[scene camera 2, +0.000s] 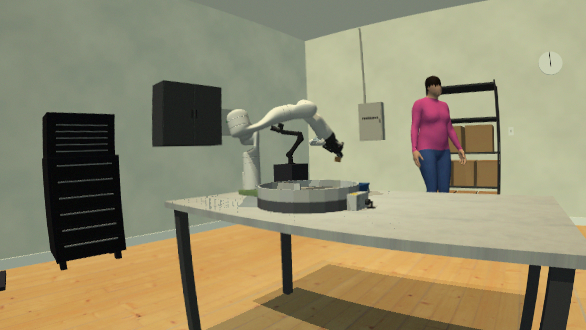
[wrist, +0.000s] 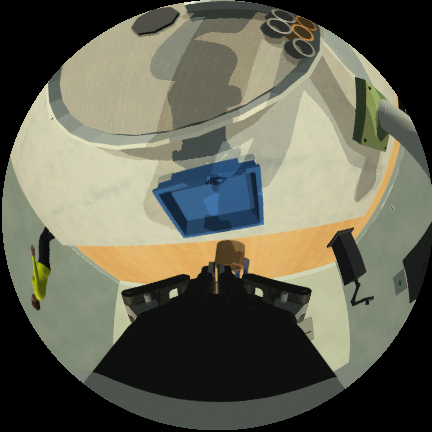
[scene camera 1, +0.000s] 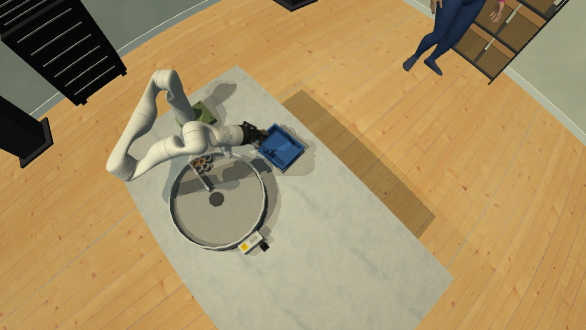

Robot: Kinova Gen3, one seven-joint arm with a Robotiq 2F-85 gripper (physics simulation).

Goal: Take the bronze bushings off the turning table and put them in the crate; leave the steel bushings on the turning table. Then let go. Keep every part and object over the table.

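Frame: origin at the arm's base, x right, y back, z down, level; centimetres.
Where they show: gripper, between the fingertips: (scene camera 2: 341, 157) (wrist: 216, 269) (scene camera 1: 266, 134); arm's base, origin of its link: (scene camera 2: 252, 189) (wrist: 384, 114) (scene camera 1: 187, 118).
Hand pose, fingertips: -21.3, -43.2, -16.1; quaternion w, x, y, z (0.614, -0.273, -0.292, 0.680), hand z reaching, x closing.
Observation:
Each offset is from my fingertips to the top centre of the thing, as dx, dy, dz. "spot": to the spot under its first point.
My gripper (scene camera 1: 260, 134) (scene camera 2: 340, 149) (wrist: 216, 269) is shut on the wall of a bronze bushing {+0.9, +1.6, -0.4} (scene camera 2: 338, 159) (wrist: 230, 254), which hangs at the fingertips. It is well above the table, near the left corner of the blue crate {-4.6, -0.8, +13.9} (scene camera 1: 294, 161) (scene camera 2: 364, 187) (wrist: 261, 200) in the first scene view. No bushing shows inside the crate. On the turning table (scene camera 1: 235, 220) (scene camera 2: 305, 202) (wrist: 115, 90), two bronze bushings (wrist: 312, 36) stand close together among three steel bushings {+24.3, +13.2, +11.1} (wrist: 312, 52), near the rim. In the second scene view the table's wall hides most of this group.
A thin straight bar {spot: +31.6, +7.9, +13.6} (scene camera 1: 202, 178) lies across the turning table beside the bushings, towards the dark hub {+31.8, -4.0, +12.8} (scene camera 1: 216, 199) (wrist: 156, 21). A control box {spot: +31.0, -28.1, +13.1} (scene camera 1: 251, 243) (scene camera 2: 356, 201) stands at its rim. The arm's green base plate (scene camera 1: 204, 114) (wrist: 371, 115) is near the crate.

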